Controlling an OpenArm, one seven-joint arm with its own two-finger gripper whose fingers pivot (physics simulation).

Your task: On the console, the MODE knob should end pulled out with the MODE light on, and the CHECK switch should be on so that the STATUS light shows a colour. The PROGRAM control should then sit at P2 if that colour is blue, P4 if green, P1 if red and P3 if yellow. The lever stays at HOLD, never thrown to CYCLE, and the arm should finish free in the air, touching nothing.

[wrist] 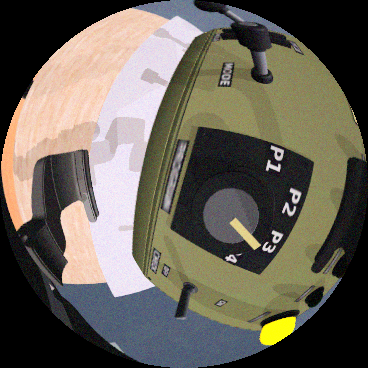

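The olive console (300, 120) fills the right of the view. The PROGRAM knob (217, 210) has its yellow pointer (246, 234) towards P3. The MODE knob (254, 36) stands pulled out, its grey stem showing. The lever (235, 16) leans to the HOLD side. The CHECK switch (184, 302) sticks out between OFF and ON; its side is hard to tell. A light (278, 331) near it glows yellow; two more lights (315, 297) (340, 266) look dark, their labels unreadable. My gripper (183, 204) is open and empty, one finger at each side of the view, seemingly above the console.
A white sheet (117, 200) lies along the console's left side, on a pale wooden surface (65, 90). Shadows of the arm and controls fall across them. A blue-grey surface (150, 325) shows at the bottom.
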